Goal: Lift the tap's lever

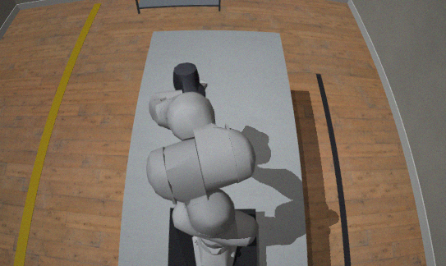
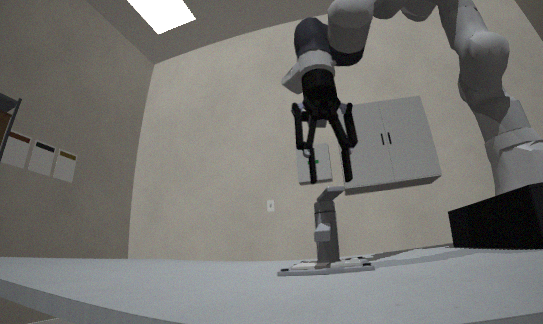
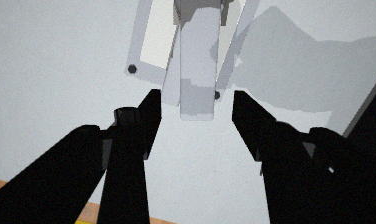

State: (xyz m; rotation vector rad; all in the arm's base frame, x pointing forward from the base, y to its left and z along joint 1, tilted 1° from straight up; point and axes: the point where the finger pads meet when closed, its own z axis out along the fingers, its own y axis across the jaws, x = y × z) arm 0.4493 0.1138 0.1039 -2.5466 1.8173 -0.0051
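Right now the lever is 50 mm below my hand, 30 mm to the right of it and 10 mm ahead of it. Also, from my hand: flat grey base plate (190 mm below, 90 mm to the right, 30 mm ahead); grey tap (90 mm below, 60 mm to the right, 20 mm ahead).
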